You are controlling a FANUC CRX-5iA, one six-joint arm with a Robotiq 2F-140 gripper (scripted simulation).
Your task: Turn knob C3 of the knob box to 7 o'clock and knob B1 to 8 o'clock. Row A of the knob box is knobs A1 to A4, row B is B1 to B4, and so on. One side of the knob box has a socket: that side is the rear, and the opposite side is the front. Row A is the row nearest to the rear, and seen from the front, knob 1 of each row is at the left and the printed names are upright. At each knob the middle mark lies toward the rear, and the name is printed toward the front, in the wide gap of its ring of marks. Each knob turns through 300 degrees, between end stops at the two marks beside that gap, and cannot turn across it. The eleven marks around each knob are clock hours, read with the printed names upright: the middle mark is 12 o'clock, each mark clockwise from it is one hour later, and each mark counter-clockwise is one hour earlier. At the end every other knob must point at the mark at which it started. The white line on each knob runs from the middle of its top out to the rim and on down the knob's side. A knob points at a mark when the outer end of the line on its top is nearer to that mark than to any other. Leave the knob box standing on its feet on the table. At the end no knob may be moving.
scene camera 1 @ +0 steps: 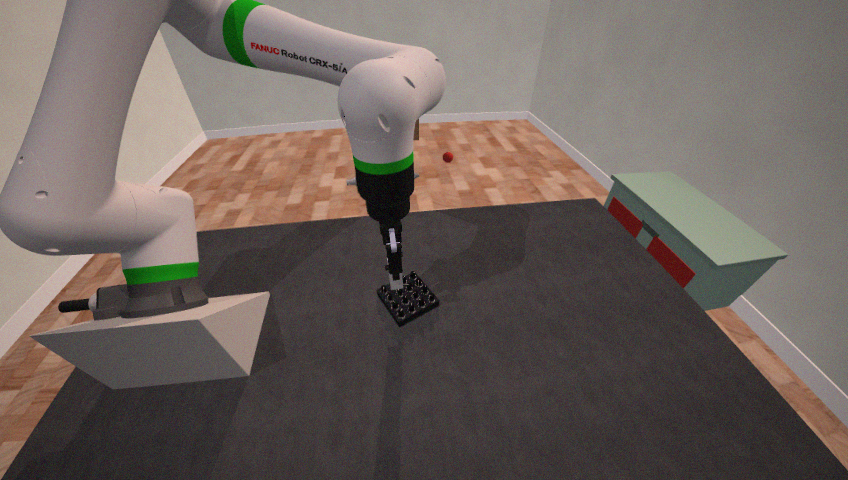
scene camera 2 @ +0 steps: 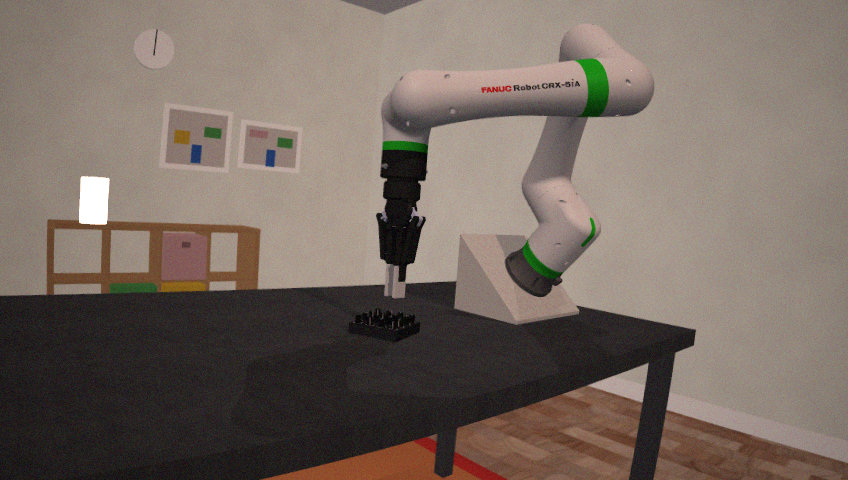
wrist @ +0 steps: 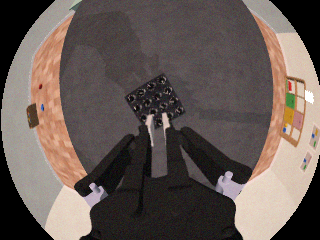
Path:
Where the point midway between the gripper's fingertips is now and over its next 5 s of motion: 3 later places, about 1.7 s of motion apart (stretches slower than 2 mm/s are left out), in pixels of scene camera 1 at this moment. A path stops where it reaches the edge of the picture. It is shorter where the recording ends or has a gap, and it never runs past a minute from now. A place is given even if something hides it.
My gripper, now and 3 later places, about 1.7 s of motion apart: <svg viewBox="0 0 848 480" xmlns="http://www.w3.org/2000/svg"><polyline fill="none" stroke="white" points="396,283 414,278 414,290 414,289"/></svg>

